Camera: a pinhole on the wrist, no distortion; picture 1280 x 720 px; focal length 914.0 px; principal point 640.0 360.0 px. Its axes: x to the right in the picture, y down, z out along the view. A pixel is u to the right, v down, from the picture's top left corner.
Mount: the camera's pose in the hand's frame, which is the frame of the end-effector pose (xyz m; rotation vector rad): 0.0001 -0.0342 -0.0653 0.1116 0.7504 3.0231
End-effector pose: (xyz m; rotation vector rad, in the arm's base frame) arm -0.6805 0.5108 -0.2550 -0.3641 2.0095 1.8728
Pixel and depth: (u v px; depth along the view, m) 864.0 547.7 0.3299
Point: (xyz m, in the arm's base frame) -0.6332 0.7736 -0.1869
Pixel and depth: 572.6 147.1 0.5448
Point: -0.8638 0.8947 -0.0111
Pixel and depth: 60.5 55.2 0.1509
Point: -0.8063 0.5617 -0.2345
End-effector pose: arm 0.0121 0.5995 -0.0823 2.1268 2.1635 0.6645
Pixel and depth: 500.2 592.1 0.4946
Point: 0.2180 0.8209 -0.4113
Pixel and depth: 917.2 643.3 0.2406
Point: 0.0890 0.5971 -0.2613
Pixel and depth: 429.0 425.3 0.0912
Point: 0.0173 0.6309 -0.0895
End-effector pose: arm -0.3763 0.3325 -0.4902 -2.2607 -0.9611 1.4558
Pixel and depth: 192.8 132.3 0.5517
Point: -0.4673 0.2561 -1.0465
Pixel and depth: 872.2 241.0 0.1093
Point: -0.3931 0.2943 -0.5056
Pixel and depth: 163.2 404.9 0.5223
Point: -0.5717 0.3664 -0.9802
